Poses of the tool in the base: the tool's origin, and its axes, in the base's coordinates. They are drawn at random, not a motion.
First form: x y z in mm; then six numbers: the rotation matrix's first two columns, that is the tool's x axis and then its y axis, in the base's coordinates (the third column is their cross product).
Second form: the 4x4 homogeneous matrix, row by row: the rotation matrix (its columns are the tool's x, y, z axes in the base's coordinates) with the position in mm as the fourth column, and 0 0 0 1 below. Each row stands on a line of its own. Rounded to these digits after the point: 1 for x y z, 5 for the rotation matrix.
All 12 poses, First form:
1: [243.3 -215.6 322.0 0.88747 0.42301 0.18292 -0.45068 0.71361 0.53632]
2: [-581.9 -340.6 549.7 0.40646 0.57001 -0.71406 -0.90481 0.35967 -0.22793]
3: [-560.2 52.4 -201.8 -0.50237 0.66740 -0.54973 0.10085 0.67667 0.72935]
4: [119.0 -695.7 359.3 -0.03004 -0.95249 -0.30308 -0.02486 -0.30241 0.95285]
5: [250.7 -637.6 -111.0 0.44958 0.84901 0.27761 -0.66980 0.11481 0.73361]
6: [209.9 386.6 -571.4 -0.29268 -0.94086 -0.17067 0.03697 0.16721 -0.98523]
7: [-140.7 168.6 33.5 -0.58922 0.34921 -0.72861 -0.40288 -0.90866 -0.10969]
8: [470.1 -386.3 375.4 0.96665 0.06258 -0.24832 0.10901 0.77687 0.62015]
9: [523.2 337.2 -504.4 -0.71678 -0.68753 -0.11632 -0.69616 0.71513 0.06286]
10: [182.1 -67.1 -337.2 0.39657 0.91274 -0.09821 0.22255 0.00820 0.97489]
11: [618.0 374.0 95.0 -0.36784 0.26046 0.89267 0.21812 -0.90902 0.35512]
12: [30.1 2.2 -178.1 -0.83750 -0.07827 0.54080 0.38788 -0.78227 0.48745]
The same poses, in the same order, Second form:
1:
0.88747 -0.45068 0.09634 243.3
0.42301 0.71361 -0.55841 -215.6
0.18292 0.53632 0.82395 322.0
0 0 0 1

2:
0.40646 -0.90481 0.12690 -581.9
0.57001 0.35967 0.73873 -340.6
-0.71406 -0.22793 0.66194 549.7
0 0 0 1

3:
-0.50237 0.10085 0.85875 -560.2
0.66740 0.67667 0.31096 52.4
-0.54973 0.72935 -0.40725 -201.8
0 0 0 1

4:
-0.03004 -0.02486 -0.99923 119.0
-0.95249 -0.30241 0.03616 -695.7
-0.30308 0.95285 -0.01459 359.3
0 0 0 1

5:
0.44958 -0.66980 0.59097 250.7
0.84901 0.11481 -0.51576 -637.6
0.27761 0.73361 0.62028 -111.0
0 0 0 1

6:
-0.29268 0.03697 0.95550 209.9
-0.94086 0.16721 -0.29467 386.6
-0.17067 -0.98523 -0.01416 -571.4
0 0 0 1

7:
-0.58922 -0.40288 -0.70036 -140.7
0.34921 -0.90866 0.22891 168.6
-0.72861 -0.10969 0.67609 33.5
0 0 0 1

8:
0.96665 0.10901 0.23172 470.1
0.06258 0.77687 -0.62654 -386.3
-0.24832 0.62015 0.74414 375.4
0 0 0 1

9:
-0.71678 -0.69616 0.03997 523.2
-0.68753 0.71513 0.12603 337.2
-0.11632 0.06286 -0.99122 -504.4
0 0 0 1

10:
0.39657 0.22255 0.89063 182.1
0.91274 0.00820 -0.40847 -67.1
-0.09821 0.97489 -0.19988 -337.2
0 0 0 1

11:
-0.36784 0.21812 0.90395 618.0
0.26046 -0.90902 0.32534 374.0
0.89267 0.35512 0.27756 95.0
0 0 0 1

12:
-0.83750 0.38788 0.38490 30.1
-0.07827 -0.78227 0.61800 2.2
0.54080 0.48745 0.68551 -178.1
0 0 0 1

